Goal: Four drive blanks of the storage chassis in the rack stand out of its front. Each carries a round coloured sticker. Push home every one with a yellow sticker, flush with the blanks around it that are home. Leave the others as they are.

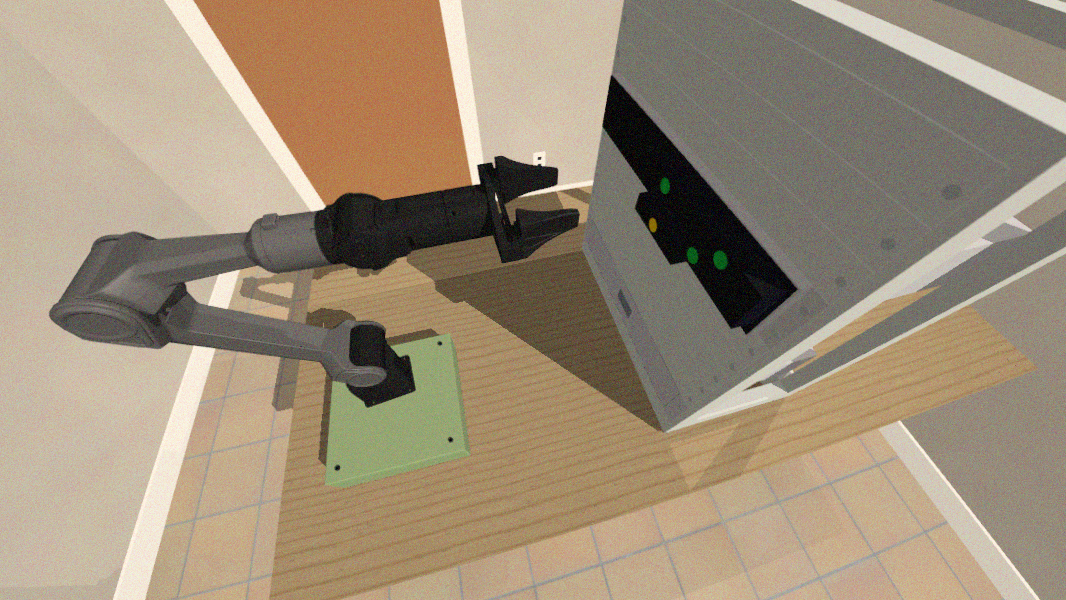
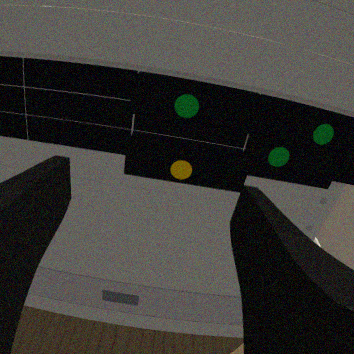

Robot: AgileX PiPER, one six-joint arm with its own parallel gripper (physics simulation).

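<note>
The black storage chassis (image 1: 626, 119) (image 2: 75, 107) is set in the grey rack front. A blank with a yellow sticker (image 1: 652, 225) (image 2: 181, 170) stands out at the chassis's lower edge. A green sticker (image 1: 664, 185) (image 2: 186, 106) is on the blank above it. Two more green stickers, one lower (image 1: 692, 255) (image 2: 278, 157) and one farther right (image 1: 719, 260) (image 2: 323, 134), are on blanks to the right. How far each stands out is hard to tell in the dark. My gripper (image 1: 567, 196) (image 2: 153, 191) is open and empty, in front of the rack, apart from the blanks.
The grey rack (image 1: 753, 96) (image 2: 160, 235) stands on the wooden floor board (image 1: 522, 477). The arm's base is on a green plate (image 1: 406, 439). An orange door (image 1: 343, 89) and a wall with an outlet (image 1: 539, 158) are behind the arm.
</note>
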